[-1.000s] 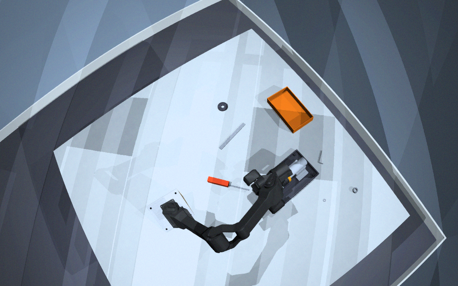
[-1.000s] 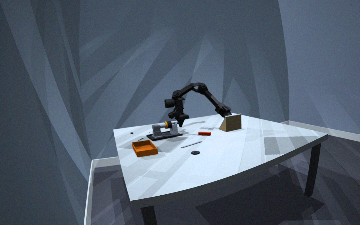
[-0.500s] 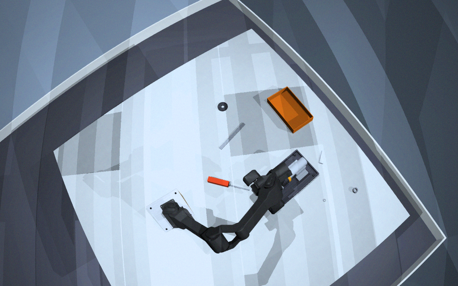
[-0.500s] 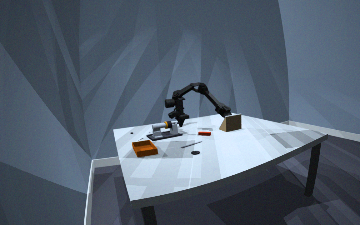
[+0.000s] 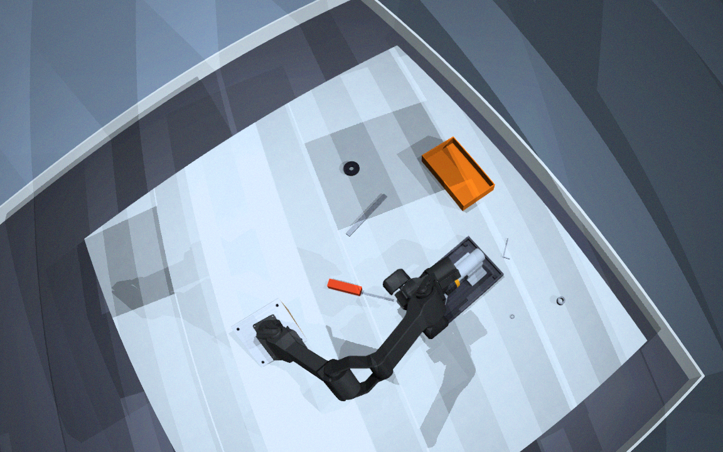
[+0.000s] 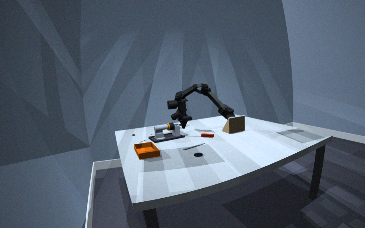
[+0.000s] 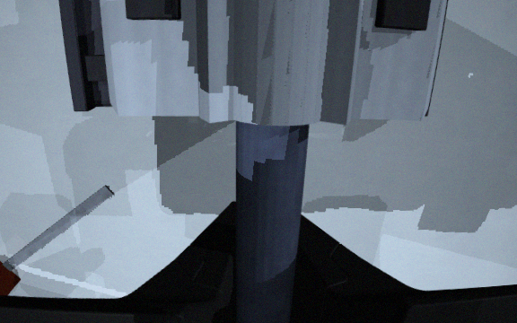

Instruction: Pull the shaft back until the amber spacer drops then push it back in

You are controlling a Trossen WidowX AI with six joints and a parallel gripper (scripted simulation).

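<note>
Right now the dark shaft is 8 cm ahead of my gripper tip, 1 cm to the left of it and 3 cm above it. From my gripper tip the other things lie so: allen key: 31 cm ahead, 1 cm to the left, 4 cm below; then amber spacer: 12 cm ahead, 2 cm to the left, 3 cm above; then grey strip: 4 cm ahead, 32 cm to the left, 4 cm below.
</note>
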